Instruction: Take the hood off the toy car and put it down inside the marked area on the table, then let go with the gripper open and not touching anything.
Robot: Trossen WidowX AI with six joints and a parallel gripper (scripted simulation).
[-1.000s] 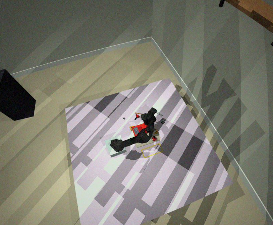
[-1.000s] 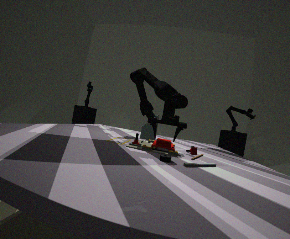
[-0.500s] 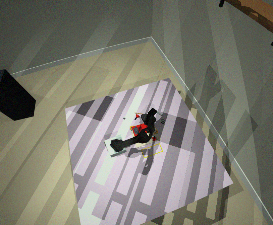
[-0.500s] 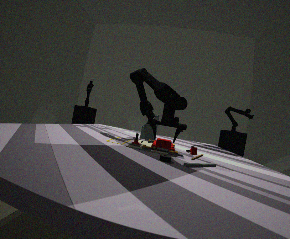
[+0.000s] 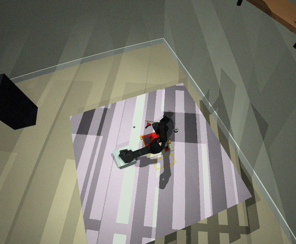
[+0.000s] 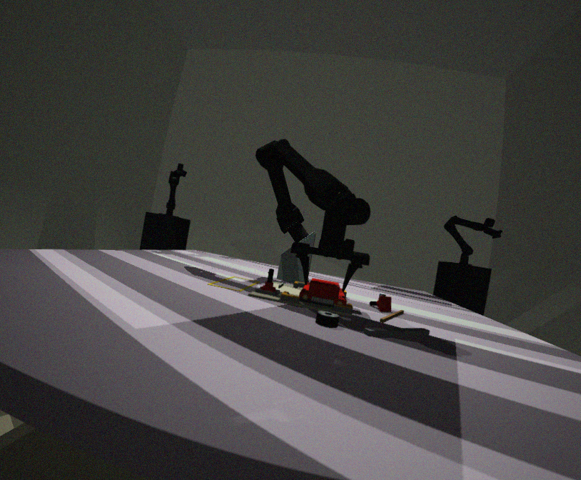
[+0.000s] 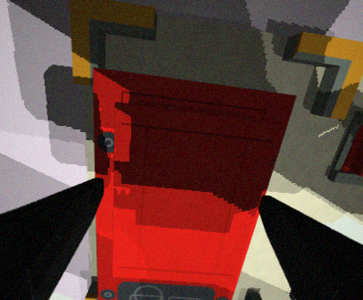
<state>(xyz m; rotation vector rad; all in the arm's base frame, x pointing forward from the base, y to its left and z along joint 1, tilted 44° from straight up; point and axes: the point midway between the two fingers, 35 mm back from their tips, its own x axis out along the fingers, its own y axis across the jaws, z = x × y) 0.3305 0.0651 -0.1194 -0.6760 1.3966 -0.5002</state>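
Right now the red hood is 1 cm above my gripper tip. The rest, counted from my gripper tip: black wheel: 18 cm ahead, 3 cm to the left, 3 cm below; then cream base plate: 2 cm behind, 4 cm to the right, 2 cm below; then grey bar: 16 cm ahead, 16 cm to the left, 3 cm below.
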